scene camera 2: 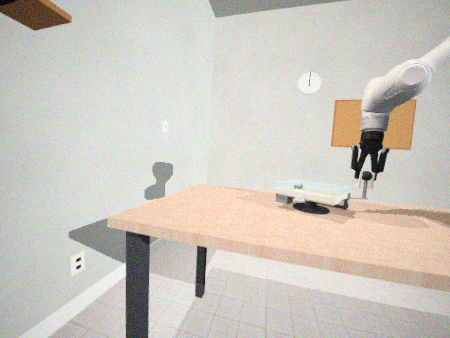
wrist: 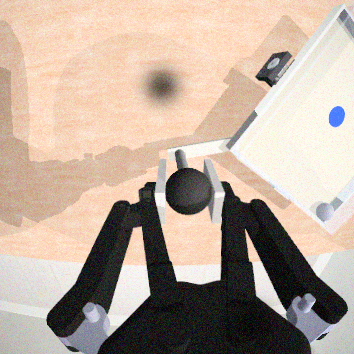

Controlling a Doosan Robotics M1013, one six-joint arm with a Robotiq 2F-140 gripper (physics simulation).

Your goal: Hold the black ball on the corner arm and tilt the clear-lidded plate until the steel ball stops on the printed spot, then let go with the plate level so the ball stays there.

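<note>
The black ball [scene camera 2: 367, 175] [wrist: 188, 191] sits on a grey post at the end of the corner arm [wrist: 202, 147]. My gripper [scene camera 2: 366, 177] [wrist: 184, 171] is shut on the black ball, with one pad at each side of it. The clear-lidded plate [scene camera 2: 327, 197] [wrist: 287, 192] stands on a round black foot and looks slightly tilted in the scene view; part of it is cut off at the right of the wrist view. The steel ball [wrist: 325, 211] lies in the plate's lower corner in the wrist view, well apart from the blue printed spot [wrist: 336, 116].
The plate stands on a wooden table [scene camera 2: 210, 220] [wrist: 115, 30]. A small dark block [wrist: 274, 68] is fixed at the plate's side. The round black foot [scene camera 2: 311, 207] rests on the table top. A wall with an orange board [scene camera 2: 345, 122] and a clock [scene camera 2: 309, 83] stands behind.
</note>
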